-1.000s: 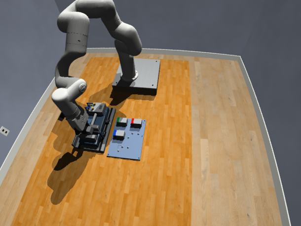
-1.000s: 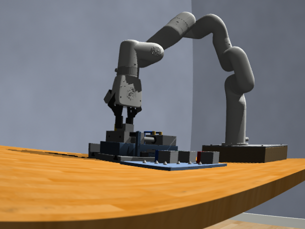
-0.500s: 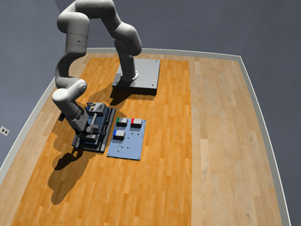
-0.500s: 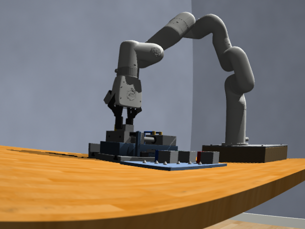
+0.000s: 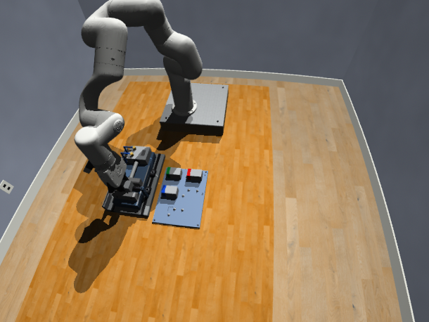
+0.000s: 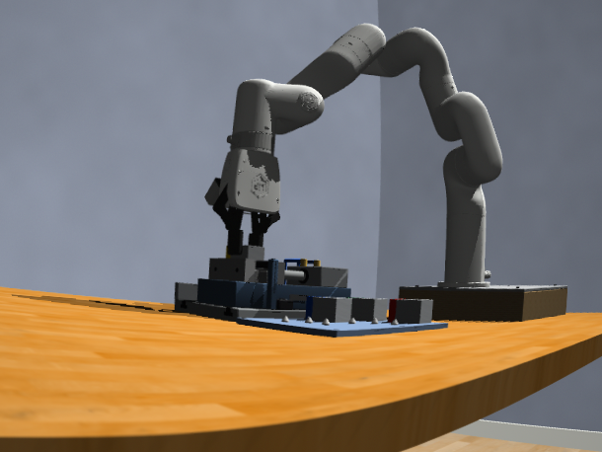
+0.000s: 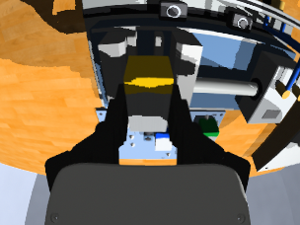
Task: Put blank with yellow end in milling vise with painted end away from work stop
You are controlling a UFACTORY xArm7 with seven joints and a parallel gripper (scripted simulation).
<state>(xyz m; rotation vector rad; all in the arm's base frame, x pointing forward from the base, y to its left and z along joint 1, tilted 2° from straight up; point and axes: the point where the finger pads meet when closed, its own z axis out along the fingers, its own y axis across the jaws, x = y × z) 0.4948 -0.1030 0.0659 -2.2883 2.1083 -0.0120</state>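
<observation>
Right now the yellow-ended blank is 2 cm below my hand. Round my hand: milling vise: 8 cm below, 7 cm behind; then fixed jaw: 5 cm below, 3 cm ahead, 1 cm to the left; then blue-ended blank: 16 cm to the left, 10 cm below, 5 cm behind.
</observation>
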